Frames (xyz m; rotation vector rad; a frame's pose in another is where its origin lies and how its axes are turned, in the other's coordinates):
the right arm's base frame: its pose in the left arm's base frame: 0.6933 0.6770 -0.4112 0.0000 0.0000 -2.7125
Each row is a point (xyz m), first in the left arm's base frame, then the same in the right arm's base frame.
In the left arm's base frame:
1: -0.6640 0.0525 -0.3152
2: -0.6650 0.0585 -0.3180
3: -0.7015 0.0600 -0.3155
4: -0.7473 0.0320 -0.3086
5: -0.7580 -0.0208 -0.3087
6: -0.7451 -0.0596 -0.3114
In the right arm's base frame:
1: 1.4941 0.0032 0.0960
2: 1.4925 -0.0027 0.0932
3: 1.5251 -0.0192 0.0957
4: 1.5784 -0.0128 0.1026
5: 1.6100 0.0307 0.1025
6: 1.6145 0.0714 0.0998

